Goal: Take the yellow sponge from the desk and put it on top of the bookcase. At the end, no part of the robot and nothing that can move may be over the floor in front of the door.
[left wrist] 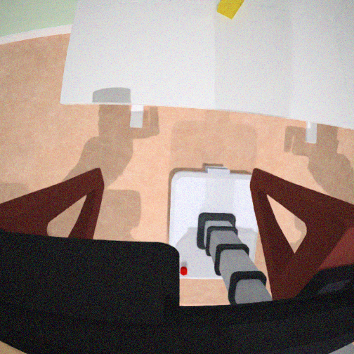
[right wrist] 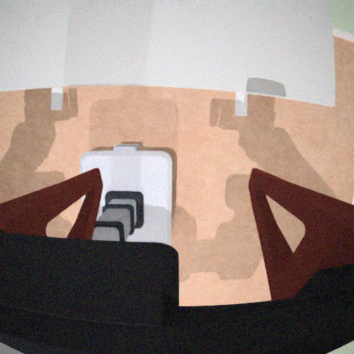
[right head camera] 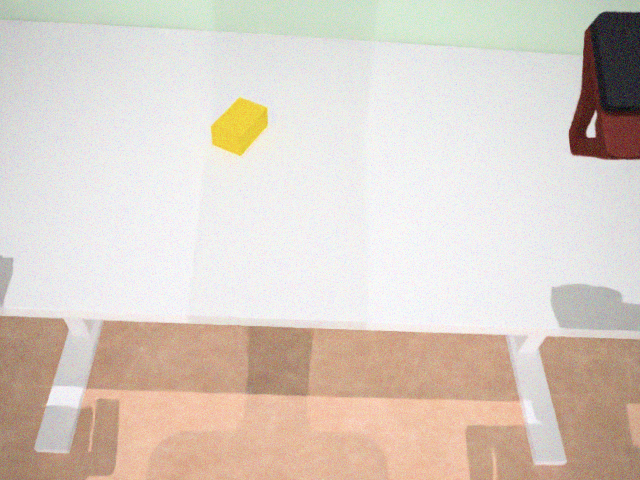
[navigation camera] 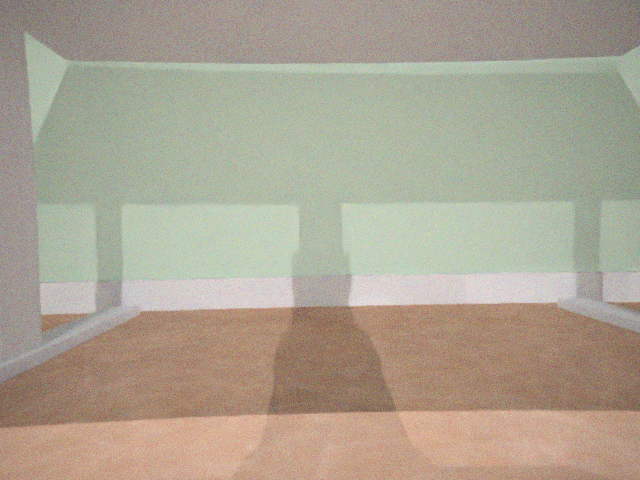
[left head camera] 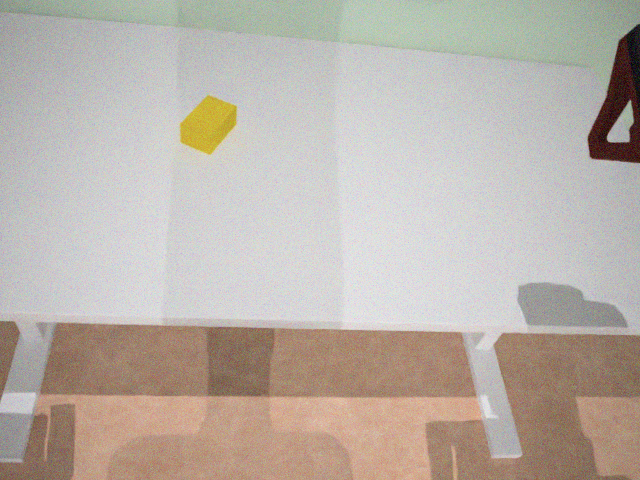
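Observation:
The yellow sponge lies on the white desk, left of the middle in both head views and towards the desk's back edge. My left gripper is open and empty; in its wrist view the sponge shows at the top edge, well beyond the fingers. My right gripper is open and empty; part of it shows at the right edge of both head views. The sponge does not show in the right wrist view. The bookcase and the door do not show.
The desk's white legs stand on the brown floor. A green wall is behind the desk. The robot's white base is close in front of the desk. The desk's underside spans the navigation view.

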